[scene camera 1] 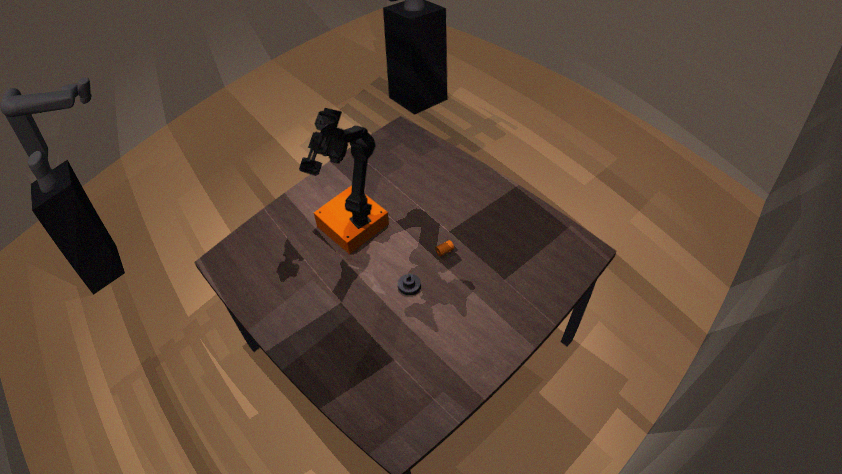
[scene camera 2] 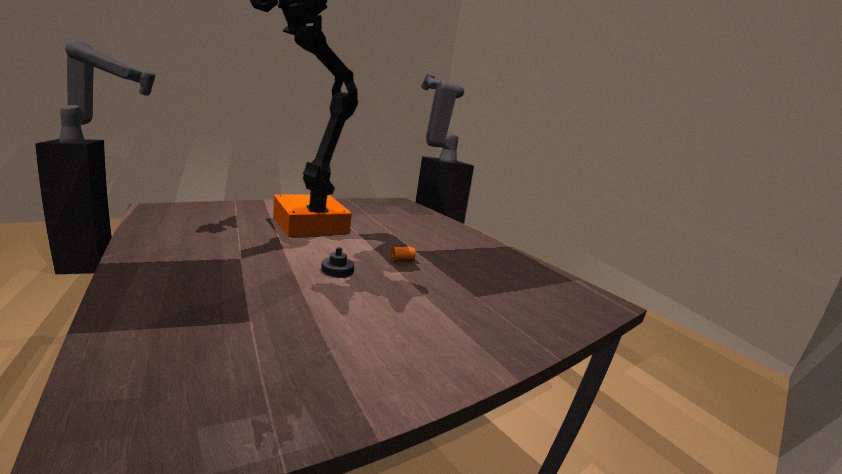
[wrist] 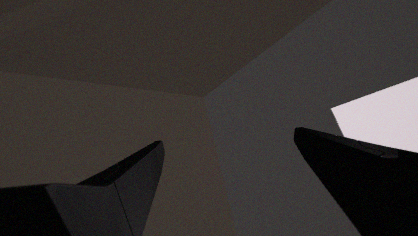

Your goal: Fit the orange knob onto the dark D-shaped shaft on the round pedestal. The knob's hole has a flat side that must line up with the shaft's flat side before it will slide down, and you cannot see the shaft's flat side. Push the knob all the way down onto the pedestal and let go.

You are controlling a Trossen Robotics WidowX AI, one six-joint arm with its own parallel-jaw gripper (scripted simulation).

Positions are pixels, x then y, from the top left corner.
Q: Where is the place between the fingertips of my gripper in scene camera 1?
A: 313,145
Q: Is my gripper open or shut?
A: Open.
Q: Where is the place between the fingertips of my gripper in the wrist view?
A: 228,140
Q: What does my gripper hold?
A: Nothing.
